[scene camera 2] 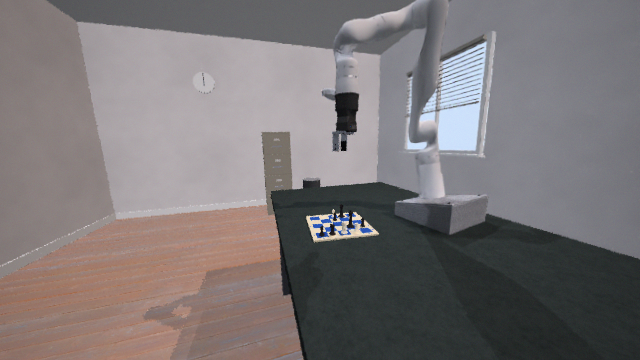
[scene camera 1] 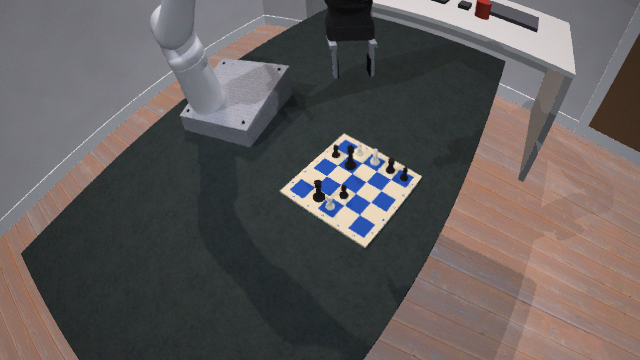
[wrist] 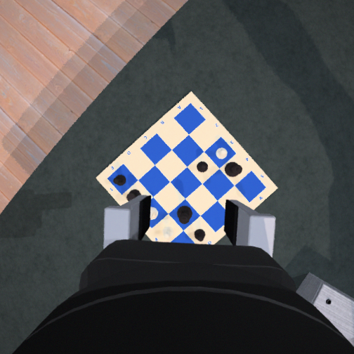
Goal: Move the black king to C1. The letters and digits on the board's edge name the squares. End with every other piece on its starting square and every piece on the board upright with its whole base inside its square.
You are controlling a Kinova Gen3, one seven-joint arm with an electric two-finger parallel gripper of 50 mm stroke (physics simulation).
Scene:
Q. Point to a chessboard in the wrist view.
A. At 162, 162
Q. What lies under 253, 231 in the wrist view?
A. My gripper.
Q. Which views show the chessboard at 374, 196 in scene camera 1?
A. Scene camera 2, scene camera 1 and the wrist view: all of them.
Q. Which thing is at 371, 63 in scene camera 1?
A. My gripper.

